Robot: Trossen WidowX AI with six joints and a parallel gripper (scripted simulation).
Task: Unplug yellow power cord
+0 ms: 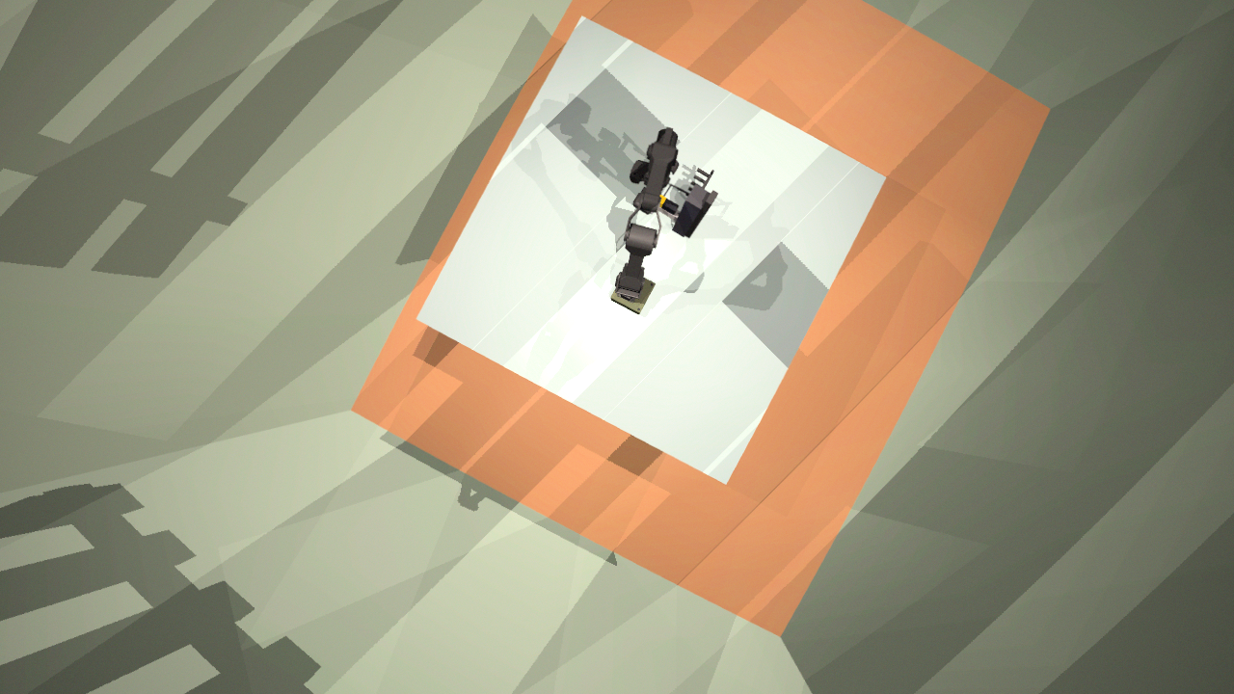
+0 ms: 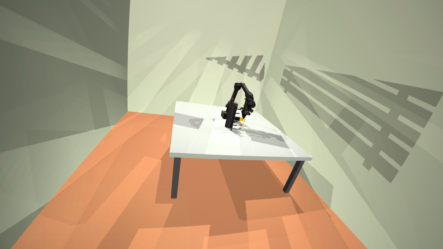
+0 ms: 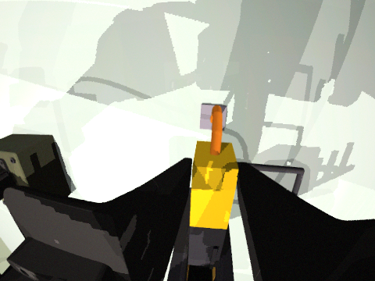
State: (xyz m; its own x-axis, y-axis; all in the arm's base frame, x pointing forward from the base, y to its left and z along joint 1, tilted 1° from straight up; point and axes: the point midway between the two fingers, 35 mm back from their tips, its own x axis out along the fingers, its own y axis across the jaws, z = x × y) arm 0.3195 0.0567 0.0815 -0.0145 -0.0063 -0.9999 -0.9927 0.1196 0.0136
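Now: the yellow plug 40 mm to the right of my gripper tip. Round my gripper tip: power strip 20 mm behind, 140 mm to the right, 20 mm above.
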